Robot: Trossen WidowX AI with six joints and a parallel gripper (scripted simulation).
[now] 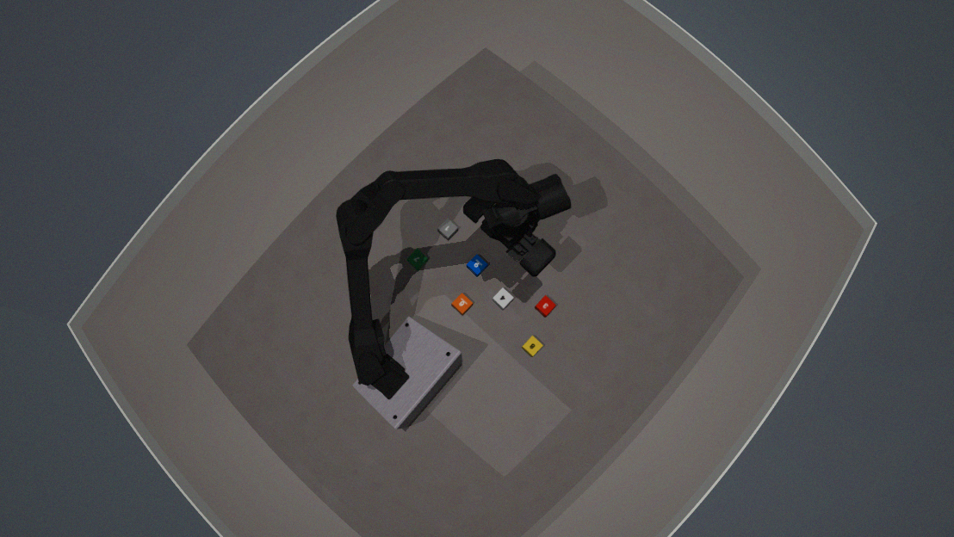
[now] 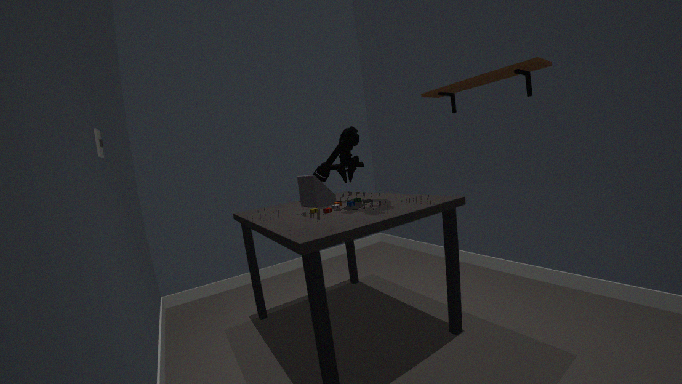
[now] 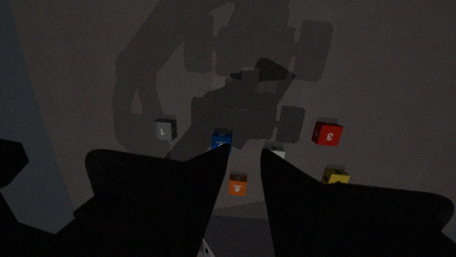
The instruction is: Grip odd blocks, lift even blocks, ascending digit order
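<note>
My gripper tip is 13 cm to the left of the red block, 12 cm above it and 2 cm past it. The rest, counted from my gripper tip: white block 12 cm below, 7 cm behind, 5 cm to the right; yellow block 17 cm to the right, 12 cm below, 11 cm behind; green block 14 cm to the left, 12 cm below, 12 cm behind.
</note>
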